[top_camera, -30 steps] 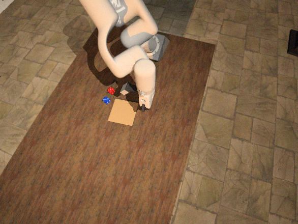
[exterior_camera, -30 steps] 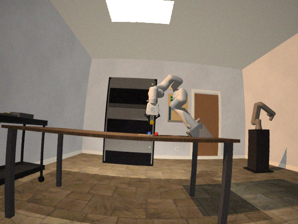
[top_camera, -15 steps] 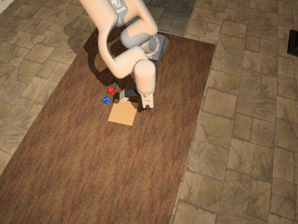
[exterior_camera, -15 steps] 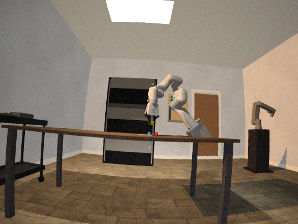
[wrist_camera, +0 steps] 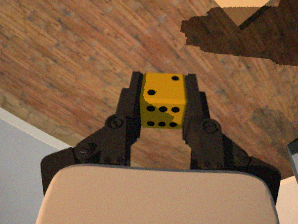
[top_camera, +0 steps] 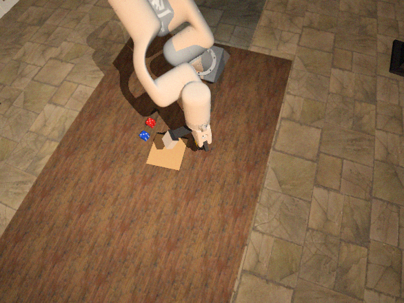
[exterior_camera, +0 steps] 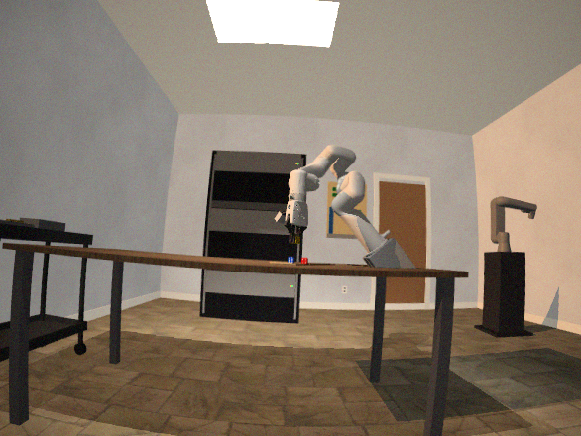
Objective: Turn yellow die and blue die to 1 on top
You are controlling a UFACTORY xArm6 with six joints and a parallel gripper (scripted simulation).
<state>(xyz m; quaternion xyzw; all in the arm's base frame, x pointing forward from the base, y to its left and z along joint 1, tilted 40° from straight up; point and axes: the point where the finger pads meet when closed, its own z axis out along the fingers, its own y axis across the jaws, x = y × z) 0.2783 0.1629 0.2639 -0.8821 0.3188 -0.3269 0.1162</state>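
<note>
Right now my hand is 1 cm above the yellow die. From my hand the other things lie so: red die 4 cm behind, 26 cm to the right, 10 cm below; then tan mat 5 cm ahead, 13 cm to the right, 11 cm below; then blue die 3 cm ahead, 25 cm to the right, 10 cm below.
</note>
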